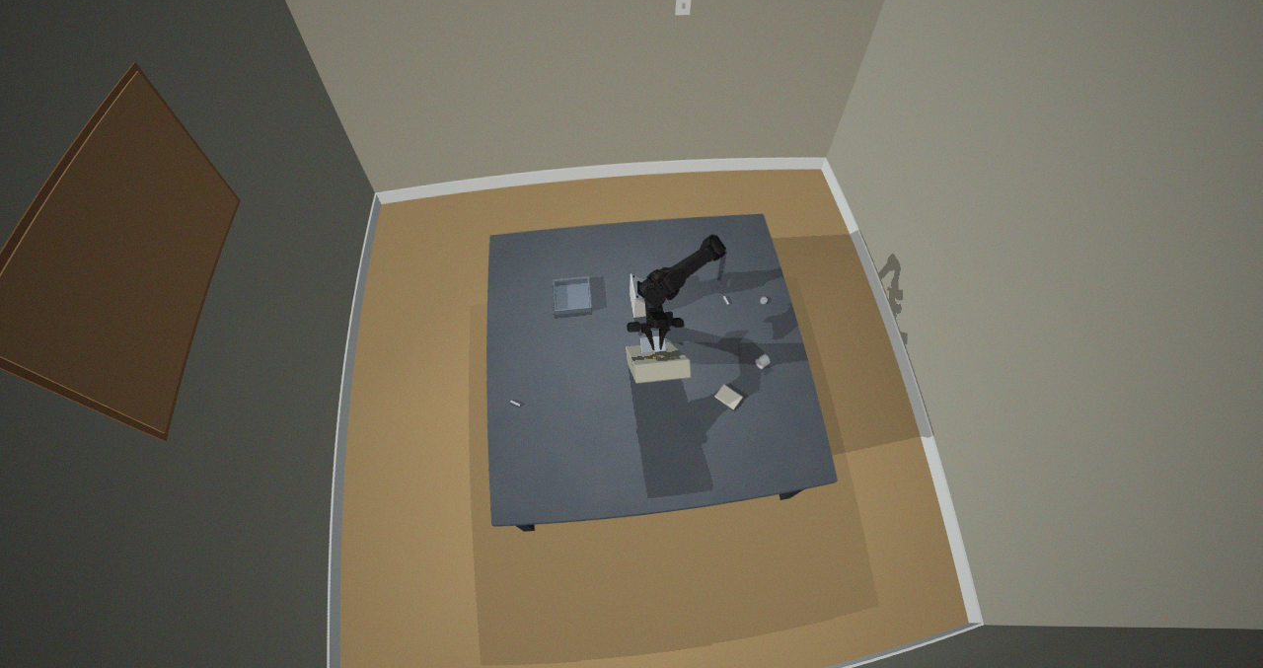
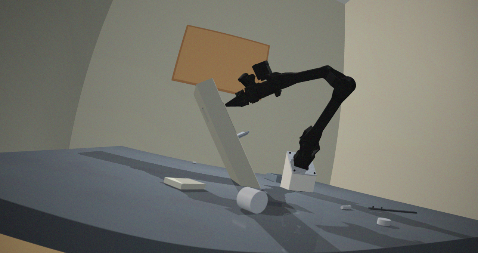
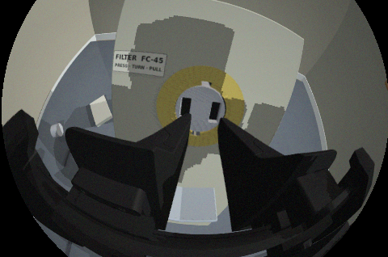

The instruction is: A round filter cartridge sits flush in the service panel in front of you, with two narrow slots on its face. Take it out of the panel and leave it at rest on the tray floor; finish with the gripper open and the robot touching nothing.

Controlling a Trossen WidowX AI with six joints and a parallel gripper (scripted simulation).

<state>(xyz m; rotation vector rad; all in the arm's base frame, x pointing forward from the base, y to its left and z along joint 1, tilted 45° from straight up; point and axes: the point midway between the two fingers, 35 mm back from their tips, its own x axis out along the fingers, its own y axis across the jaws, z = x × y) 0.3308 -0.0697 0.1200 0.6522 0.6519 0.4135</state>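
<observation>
Now: gripper tip 30 mm short of the round filter cartridge, 30 mm above it and 10 mm to the right of it. From my gripper tip the other things lie so: cream service panel 100 mm below, 10 mm behind; grey shelf 120 mm below, 70 mm behind, 10 mm to the right; flat cream block 290 mm to the left, 260 mm below, 70 mm ahead.
</observation>
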